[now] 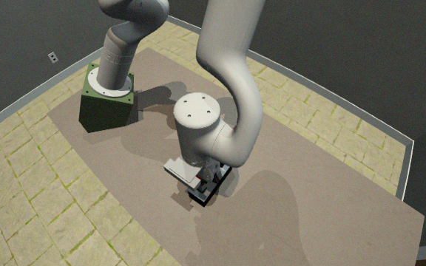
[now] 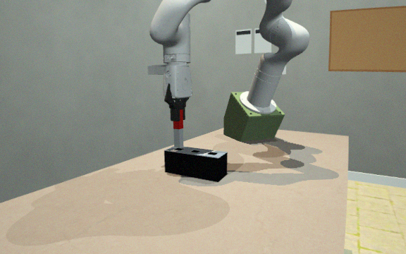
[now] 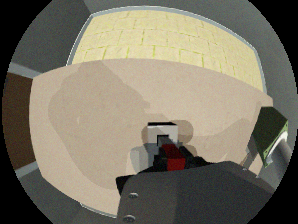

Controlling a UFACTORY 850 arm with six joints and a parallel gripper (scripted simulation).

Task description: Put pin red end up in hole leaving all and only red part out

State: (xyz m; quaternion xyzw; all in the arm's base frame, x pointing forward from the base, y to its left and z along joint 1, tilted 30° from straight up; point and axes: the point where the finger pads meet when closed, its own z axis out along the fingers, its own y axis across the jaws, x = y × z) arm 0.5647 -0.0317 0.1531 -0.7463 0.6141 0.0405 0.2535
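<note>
My gripper is now 20 mm above the pin. Round my hand: black block: 150 mm below, 60 mm to the left, 20 mm behind.
</note>
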